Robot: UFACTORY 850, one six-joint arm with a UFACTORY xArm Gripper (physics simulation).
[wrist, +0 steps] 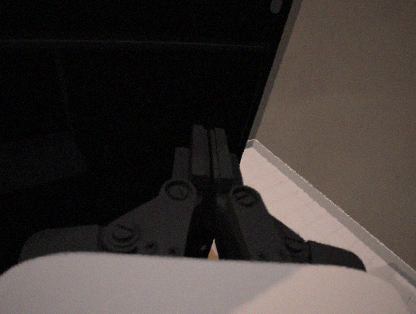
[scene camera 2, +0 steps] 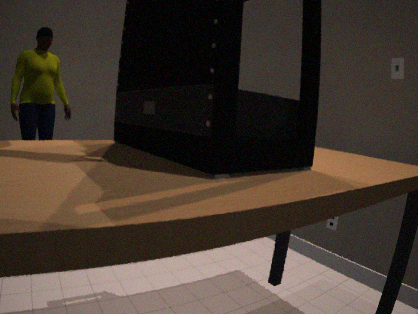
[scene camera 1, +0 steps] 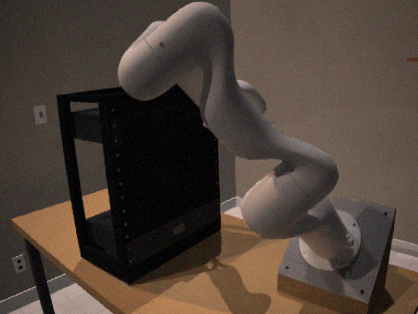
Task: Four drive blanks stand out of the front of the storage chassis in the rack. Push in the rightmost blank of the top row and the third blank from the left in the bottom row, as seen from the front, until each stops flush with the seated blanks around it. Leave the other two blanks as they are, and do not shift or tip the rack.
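Note:
The black rack (scene camera 1: 116,200) (scene camera 2: 226,90) stands upright on the table. Its front is very dark, and the drive blanks cannot be made out in the scene views. In the wrist view the dark front of the chassis (wrist: 120,90) fills the left and middle, with a faint horizontal edge and a faint vertical line. Which blanks stand out cannot be told. My gripper (wrist: 203,149) is shut and empty, with its fingertips in front of the dark face near its right edge. Whether they touch it cannot be told. The arm hides the gripper in scene camera 1.
The wooden table (scene camera 1: 165,295) (scene camera 2: 165,200) carries the rack and the arm's grey base block (scene camera 1: 370,240). The white arm (scene camera 1: 235,115) reaches over to the rack's upper front. A lower unit with a light label (scene camera 1: 179,228) (scene camera 2: 149,107) sits in the rack. A person (scene camera 2: 39,82) stands behind.

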